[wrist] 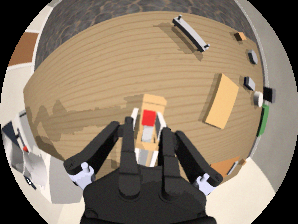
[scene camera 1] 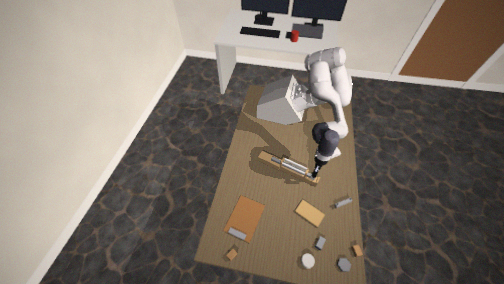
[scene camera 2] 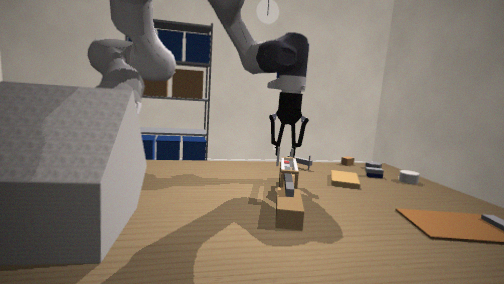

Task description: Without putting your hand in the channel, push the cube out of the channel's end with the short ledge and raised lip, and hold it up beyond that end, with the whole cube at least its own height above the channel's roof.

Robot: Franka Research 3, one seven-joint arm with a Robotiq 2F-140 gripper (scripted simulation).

Labels:
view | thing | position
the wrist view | gripper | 146,116
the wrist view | tan board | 225,92
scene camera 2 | gripper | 284,165

